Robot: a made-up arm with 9 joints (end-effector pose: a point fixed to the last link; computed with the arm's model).
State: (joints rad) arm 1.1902 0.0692 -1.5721 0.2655 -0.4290 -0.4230 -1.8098 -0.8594 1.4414
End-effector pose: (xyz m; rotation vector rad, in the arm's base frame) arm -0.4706 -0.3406 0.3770 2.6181 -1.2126 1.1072
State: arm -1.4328 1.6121 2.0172 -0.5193 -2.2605 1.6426 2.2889 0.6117 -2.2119
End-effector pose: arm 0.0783 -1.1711 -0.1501 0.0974 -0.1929 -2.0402
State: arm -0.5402 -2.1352 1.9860 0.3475 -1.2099 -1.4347 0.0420 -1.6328 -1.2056
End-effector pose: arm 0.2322 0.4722 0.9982 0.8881 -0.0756 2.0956
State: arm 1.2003 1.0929 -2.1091 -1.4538 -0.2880 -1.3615 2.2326 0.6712 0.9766
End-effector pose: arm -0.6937 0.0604 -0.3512 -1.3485 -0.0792 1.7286
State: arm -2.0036 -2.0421 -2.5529 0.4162 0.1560 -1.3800 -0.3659 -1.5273 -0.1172
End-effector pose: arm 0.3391 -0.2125 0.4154 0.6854 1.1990 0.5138
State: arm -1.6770 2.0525 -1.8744 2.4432 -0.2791 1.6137 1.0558 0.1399 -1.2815
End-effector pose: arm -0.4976 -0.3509 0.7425 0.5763 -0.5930 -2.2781
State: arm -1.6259 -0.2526 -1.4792 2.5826 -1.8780 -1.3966 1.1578 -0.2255 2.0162
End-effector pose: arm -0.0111 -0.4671 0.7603 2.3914 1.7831 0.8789
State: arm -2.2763 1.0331 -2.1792 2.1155 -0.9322 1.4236 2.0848 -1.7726 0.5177
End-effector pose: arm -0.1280 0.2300 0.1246 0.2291 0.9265 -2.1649
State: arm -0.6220 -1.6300 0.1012 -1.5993 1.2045 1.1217 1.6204 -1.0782 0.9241
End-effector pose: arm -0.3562 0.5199 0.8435 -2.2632 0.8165 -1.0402
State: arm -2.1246 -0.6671 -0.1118 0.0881 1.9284 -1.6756 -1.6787 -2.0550 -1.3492
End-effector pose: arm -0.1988 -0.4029 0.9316 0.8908 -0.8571 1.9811
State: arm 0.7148 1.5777 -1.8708 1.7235 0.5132 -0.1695 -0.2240 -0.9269 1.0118
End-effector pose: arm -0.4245 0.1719 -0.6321 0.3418 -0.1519 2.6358
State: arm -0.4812 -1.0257 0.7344 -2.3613 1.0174 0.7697 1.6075 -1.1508 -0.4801
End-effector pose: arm -0.0039 0.2233 0.9642 -1.5853 0.4827 -0.2455
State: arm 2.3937 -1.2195 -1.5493 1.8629 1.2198 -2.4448 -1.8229 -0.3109 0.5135
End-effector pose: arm -0.2687 -0.0435 0.1163 1.7465 0.7893 1.6753
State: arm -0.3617 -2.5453 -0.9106 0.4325 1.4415 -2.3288 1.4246 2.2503 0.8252
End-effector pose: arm -0.8635 -0.0504 -0.2994 -0.1260 1.0349 -2.8420
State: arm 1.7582 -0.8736 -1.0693 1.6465 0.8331 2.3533 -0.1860 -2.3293 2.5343
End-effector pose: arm 0.2368 0.0849 0.6276 -1.9425 -1.5391 -0.3273
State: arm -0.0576 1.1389 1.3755 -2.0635 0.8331 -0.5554 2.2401 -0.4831 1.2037
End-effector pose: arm -0.3515 -0.3024 0.5179 0.0216 0.3390 -1.1678
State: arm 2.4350 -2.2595 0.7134 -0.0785 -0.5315 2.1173 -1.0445 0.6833 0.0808
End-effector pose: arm 0.0467 0.4653 -0.4129 1.5482 1.1787 0.0379
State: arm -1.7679 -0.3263 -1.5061 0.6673 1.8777 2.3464 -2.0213 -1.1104 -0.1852
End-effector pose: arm -0.1483 0.2447 -0.1698 -0.2436 2.4024 -0.4942
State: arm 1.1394 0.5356 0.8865 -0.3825 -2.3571 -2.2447 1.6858 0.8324 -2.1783
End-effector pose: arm 0.0011 -0.2552 0.8554 2.1706 1.2569 1.6550
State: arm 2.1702 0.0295 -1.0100 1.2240 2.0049 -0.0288 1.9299 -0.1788 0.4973
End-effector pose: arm -0.2237 0.4113 0.0629 -1.1183 -0.5336 -0.4826
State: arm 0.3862 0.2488 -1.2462 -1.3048 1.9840 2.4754 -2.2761 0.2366 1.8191
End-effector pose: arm -0.0559 -0.1169 -0.2793 0.9966 1.3483 -0.8345
